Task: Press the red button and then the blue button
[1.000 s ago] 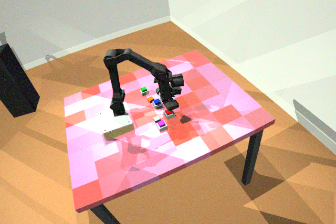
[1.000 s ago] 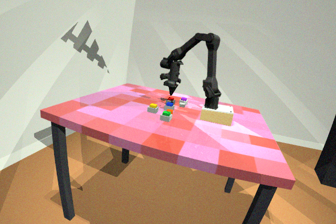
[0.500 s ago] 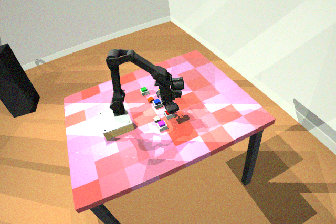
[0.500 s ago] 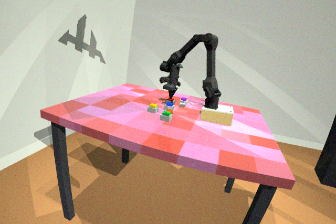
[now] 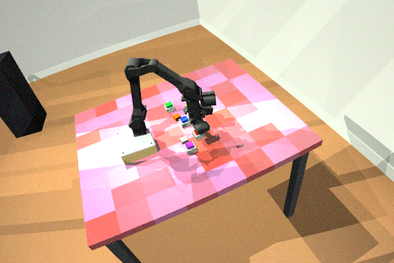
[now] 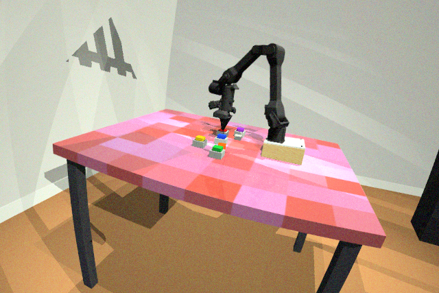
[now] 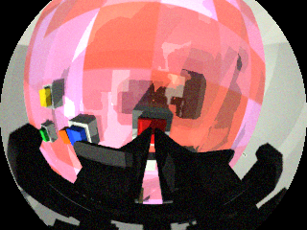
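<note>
Now: gripper tip 10 mm above the red button. Also, from my gripper tip: purple button 70 mm to the right, 60 mm behind; then dark block 80 mm behind, 20 mm below, 10 mm to the right; then blue button 110 mm to the left, 50 mm behind.
</note>
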